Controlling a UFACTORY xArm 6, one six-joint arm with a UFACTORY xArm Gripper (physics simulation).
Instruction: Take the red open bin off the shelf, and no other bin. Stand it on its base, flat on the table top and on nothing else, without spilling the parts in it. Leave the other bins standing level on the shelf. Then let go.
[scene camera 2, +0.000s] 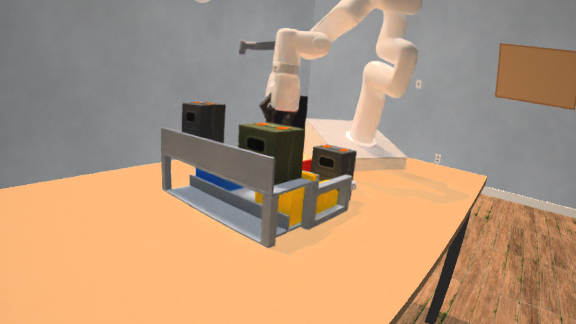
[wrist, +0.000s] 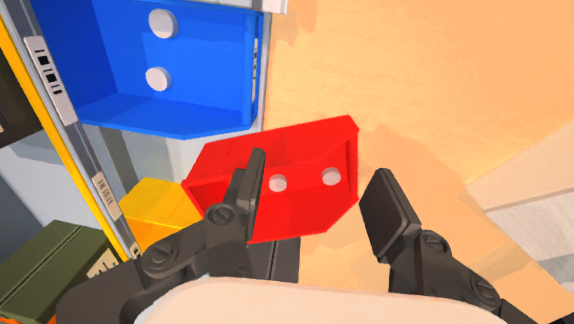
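Seen in the pictures: gripper, fingertip midpoint: (wrist: 316, 177); arm's base at its link origin: (scene camera 2: 360, 140).
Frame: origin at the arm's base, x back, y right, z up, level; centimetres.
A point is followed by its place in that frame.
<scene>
The red open bin (wrist: 295, 215) {x -42.6, y -3.6, z -2.9 cm} (scene camera 2: 306, 166) {x -47.7, y -5.3, z -1.0 cm} holds two round white parts. In the wrist view it sits askew, its rear by the shelf and its front end jutting out over the table side; what it rests on is unclear. My gripper (wrist: 316, 177) {x -41.7, y 8.8, z 4.8 cm} (scene camera 2: 283, 119) is open and empty above it. In the wrist view the left finger overlaps the bin and the right finger is beyond its front end. In the scene view the fingertips are hidden. The blue bin (wrist: 200, 107) {x -54.2, y 7.8, z -6.9 cm} (scene camera 2: 215, 179) {x -64.9, y 9.5, z -4.5 cm} with two round parts and the yellow bin (wrist: 155, 200) {x -62.0, y -4.9, z -4.0 cm} (scene camera 2: 296, 206) {x -65.8, y -14.6, z -4.1 cm} are on the shelf (scene camera 2: 217, 156) {x -75.3, y -2.1, z 5.0 cm}.
An olive case (scene camera 2: 275, 150) {x -72.8, y -13.8, z 7.9 cm} (wrist: 45, 265) {x -67.5, y -4.6, z 6.7 cm} stands on the shelf top, with a black case (scene camera 2: 204, 120) {x -68.7, y 9.6, z 10.1 cm} farther left. A dark grey case (scene camera 2: 335, 161) {x -48.8, y -13.7, z 2.1 cm} (wrist: 286, 260) {x -43.2, y -7.1, z 1.0 cm} stands close beside the red bin. A black upright panel (scene camera 2: 303, 107) is behind the gripper. The robot's base block (scene camera 2: 387, 155) {x -1.3, y -12.1, z -3.4 cm} is beyond.
</scene>
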